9 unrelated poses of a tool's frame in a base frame.
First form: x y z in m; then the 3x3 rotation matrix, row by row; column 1 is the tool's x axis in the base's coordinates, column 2 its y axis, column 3 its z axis. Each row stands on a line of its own.
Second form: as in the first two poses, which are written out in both.
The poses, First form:
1:
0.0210, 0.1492, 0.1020
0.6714, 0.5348, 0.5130
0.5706, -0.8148, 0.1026
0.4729, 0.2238, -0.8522
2:
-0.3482, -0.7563, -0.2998
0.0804, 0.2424, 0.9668
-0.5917, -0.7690, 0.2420
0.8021, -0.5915, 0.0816
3:
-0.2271, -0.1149, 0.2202
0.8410, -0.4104, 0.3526
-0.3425, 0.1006, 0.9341
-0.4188, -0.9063, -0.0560
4:
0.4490, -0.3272, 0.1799
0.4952, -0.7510, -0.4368
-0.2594, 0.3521, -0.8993
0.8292, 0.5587, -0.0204
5:
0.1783, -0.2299, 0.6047
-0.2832, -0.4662, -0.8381
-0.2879, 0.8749, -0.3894
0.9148, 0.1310, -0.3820
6:
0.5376, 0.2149, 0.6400
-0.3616, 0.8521, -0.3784
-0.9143, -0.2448, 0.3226
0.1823, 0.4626, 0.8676
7:
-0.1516, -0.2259, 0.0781
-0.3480, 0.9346, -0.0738
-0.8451, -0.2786, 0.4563
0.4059, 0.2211, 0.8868
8:
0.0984, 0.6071, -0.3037
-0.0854, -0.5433, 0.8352
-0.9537, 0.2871, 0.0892
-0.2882, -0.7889, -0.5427
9:
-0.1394, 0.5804, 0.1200
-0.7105, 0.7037, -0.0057
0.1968, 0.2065, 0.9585
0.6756, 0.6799, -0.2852
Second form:
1: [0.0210, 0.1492, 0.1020, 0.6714, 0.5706, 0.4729, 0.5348, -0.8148, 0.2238]
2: [-0.3482, -0.7563, -0.2998, 0.0804, -0.5917, 0.8021, 0.2424, -0.7690, -0.5915]
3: [-0.2271, -0.1149, 0.2202, 0.8410, -0.3425, -0.4188, -0.4104, 0.1006, -0.9063]
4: [0.4490, -0.3272, 0.1799, 0.4952, -0.2594, 0.8292, -0.7510, 0.3521, 0.5587]
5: [0.1783, -0.2299, 0.6047, -0.2832, -0.2879, 0.9148, -0.4662, 0.8749, 0.1310]
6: [0.5376, 0.2149, 0.6400, -0.3616, -0.9143, 0.1823, 0.8521, -0.2448, 0.4626]
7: [-0.1516, -0.2259, 0.0781, -0.3480, -0.8451, 0.4059, 0.9346, -0.2786, 0.2211]
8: [0.0984, 0.6071, -0.3037, -0.0854, -0.9537, -0.2882, -0.5433, 0.2871, -0.7889]
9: [-0.1394, 0.5804, 0.1200, -0.7105, 0.1968, 0.6756, 0.7037, 0.2065, 0.6799]
